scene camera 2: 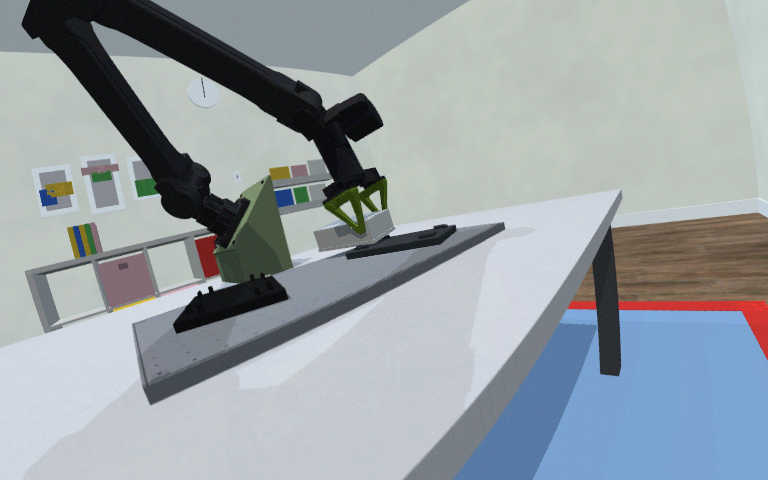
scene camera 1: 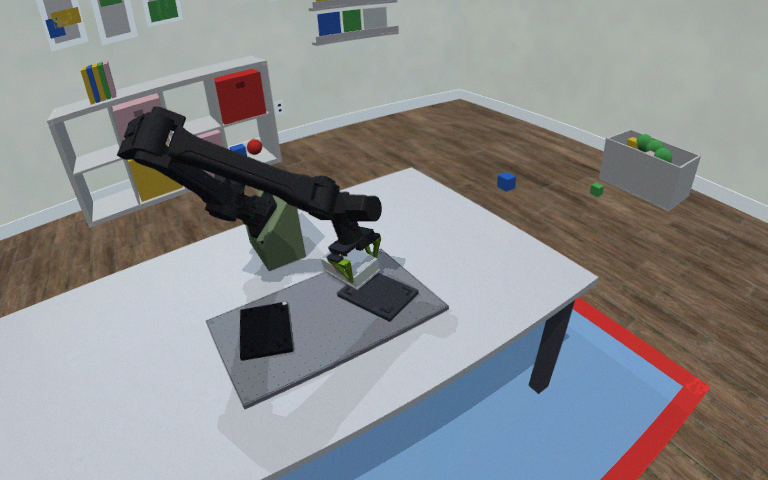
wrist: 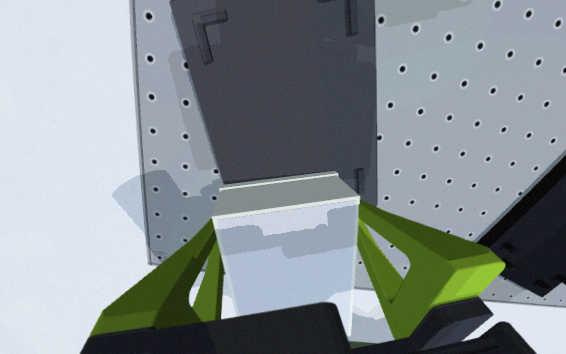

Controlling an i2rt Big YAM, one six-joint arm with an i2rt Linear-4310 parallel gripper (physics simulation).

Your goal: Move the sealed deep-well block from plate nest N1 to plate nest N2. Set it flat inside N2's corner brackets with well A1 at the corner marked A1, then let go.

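Places are measured from the arm's base along level axes (x ahead, y left, z up), in centimetres.
Pixels of known places: gripper, fingertip midpoint: (scene camera 2: 374, 226) (scene camera 1: 363, 271) (wrist: 285, 210); arm's base, link origin: (scene camera 2: 234, 224) (scene camera 1: 263, 214).
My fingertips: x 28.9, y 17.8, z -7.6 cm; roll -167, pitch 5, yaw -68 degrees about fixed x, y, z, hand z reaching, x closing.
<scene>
Ahead of a thing's pixels: the offset from my fingertips to its top centre. Level surfaces: height alone.
The pale sealed block @(dy -1.7, dx -4.4, dz +2.7 cm) (scene camera 1: 368, 273) (scene camera 2: 339, 237) (wrist: 290, 194) is held roughly level between the green fingers of my gripper (scene camera 1: 364, 266) (scene camera 2: 373, 220) (wrist: 285, 210), shut on its sides. It hangs low at the arm-side end of the dark grey nest @(dy +1.1, dx +5.5, dz -2.2 cm) (scene camera 1: 379, 296) (scene camera 2: 402, 243) (wrist: 300, 100), mostly off it. In the wrist view its front face hides the nest's near-left corner; three other brackets show in part. The other, black nest @(dy -27.8, dx +4.8, dz -1.8 cm) (scene camera 1: 266, 331) (scene camera 2: 232, 303) (wrist: 530, 250) is unoccupied. No N1, N2 or block A1 marking is readable, and the exact gap under the block is unclear.
Both nests sit on a grey perforated board @(dy -13.6, dx +5.8, dz -3.9 cm) (scene camera 1: 322, 339) (scene camera 2: 322, 288) (wrist: 450, 134) on the white table @(dz -5.3 cm) (scene camera 1: 141, 396) (scene camera 2: 339, 407). The green arm mount (scene camera 1: 280, 237) (scene camera 2: 254, 249) stands behind the board, near the held block. A blue mat lies on the floor.
</scene>
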